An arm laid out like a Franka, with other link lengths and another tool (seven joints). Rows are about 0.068 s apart.
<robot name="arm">
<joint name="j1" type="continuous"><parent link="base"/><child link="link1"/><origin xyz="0.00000 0.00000 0.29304"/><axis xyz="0 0 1"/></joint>
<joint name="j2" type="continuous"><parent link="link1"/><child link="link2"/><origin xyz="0.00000 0.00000 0.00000"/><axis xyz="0 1 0"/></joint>
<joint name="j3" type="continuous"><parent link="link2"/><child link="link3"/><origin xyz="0.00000 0.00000 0.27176"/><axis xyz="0 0 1"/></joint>
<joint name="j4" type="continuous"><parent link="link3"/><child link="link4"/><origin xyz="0.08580 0.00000 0.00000"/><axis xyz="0 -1 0"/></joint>
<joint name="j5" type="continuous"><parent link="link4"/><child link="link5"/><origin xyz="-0.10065 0.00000 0.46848"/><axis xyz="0 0 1"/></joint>
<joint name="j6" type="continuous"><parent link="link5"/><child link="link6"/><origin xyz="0.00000 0.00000 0.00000"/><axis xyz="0 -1 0"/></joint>
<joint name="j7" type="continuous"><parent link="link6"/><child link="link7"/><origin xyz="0.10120 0.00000 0.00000"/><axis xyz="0 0 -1"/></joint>
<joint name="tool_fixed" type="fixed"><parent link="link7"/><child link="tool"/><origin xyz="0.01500 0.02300 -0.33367" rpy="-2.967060 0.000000 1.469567"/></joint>
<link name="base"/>
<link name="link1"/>
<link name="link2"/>
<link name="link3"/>
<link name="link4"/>
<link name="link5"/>
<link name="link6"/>
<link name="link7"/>
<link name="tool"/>
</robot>
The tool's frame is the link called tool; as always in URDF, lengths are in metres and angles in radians. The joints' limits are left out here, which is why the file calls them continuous.
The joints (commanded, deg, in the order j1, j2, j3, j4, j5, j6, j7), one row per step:
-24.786, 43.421, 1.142, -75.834, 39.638, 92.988, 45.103
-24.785, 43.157, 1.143, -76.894, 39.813, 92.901, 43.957
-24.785, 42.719, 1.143, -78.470, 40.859, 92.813, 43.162
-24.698, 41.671, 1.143, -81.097, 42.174, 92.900, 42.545
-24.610, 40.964, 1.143, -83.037, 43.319, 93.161, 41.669
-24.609, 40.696, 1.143, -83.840, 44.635, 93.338, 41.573
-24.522, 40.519, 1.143, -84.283, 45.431, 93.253, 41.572
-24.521, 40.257, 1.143, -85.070, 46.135, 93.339, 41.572
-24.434, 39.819, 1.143, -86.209, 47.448, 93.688, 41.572
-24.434, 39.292, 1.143, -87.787, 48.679, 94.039, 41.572
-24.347, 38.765, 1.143, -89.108, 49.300, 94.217, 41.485
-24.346, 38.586, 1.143, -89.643, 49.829, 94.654, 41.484
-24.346, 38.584, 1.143, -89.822, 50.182, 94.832, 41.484
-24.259, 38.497, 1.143, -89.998, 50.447, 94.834, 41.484
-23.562, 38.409, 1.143, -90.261, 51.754, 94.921, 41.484
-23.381, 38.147, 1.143, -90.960, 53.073, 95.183, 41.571
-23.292, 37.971, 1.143, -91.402, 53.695, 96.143, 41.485
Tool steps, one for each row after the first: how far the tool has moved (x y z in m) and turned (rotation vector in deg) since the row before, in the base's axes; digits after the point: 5 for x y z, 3 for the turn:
-0.00562, 0.00405, -0.00423, 0.562, -0.117, 0.763
-0.00549, 0.00790, -0.00332, 1.374, 0.145, 0.073
-0.00822, 0.01105, -0.00338, 1.627, 0.493, -0.222
-0.00487, 0.00836, -0.00276, 1.246, -0.057, -0.113
0.00117, 0.00496, 0.00124, 1.101, -0.101, -0.773
0.00030, 0.00457, 0.00160, 0.762, 0.027, -0.309
-0.00141, 0.00347, -0.00061, 0.681, 0.216, -0.444
0.00039, 0.00569, 0.00042, 1.025, 0.070, -0.874
-0.00277, 0.00548, -0.00213, 1.088, 0.430, -0.926
-0.00396, 0.00497, -0.00194, 0.643, 0.393, -0.334
0.00081, 0.00077, -0.00101, 0.223, -0.011, -0.583
0.00080, 0.00061, -0.00046, 0.203, -0.015, -0.325
0.00019, 0.00201, 0.00061, 0.224, 0.001, -0.077
0.00417, 0.01164, 0.00346, 0.952, -0.262, -0.168
0.00230, 0.00541, 0.00185, 0.936, -0.001, -0.847
0.00396, -0.00062, -0.00123, -0.123, -0.343, -0.859

